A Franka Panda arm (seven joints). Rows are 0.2 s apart.
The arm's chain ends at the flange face. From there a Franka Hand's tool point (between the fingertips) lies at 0.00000 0.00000 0.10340 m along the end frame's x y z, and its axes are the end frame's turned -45 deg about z.
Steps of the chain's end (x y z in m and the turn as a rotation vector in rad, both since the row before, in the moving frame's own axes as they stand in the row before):
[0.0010, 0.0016, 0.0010, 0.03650, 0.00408, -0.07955]
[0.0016, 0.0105, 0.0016, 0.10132, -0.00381, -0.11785]
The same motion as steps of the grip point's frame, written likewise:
[0.0024, -0.0006, 0.0009, 0.02292, 0.02869, -0.07955]
[0.0004, 0.0005, 0.0011, 0.07434, 0.06895, -0.11785]

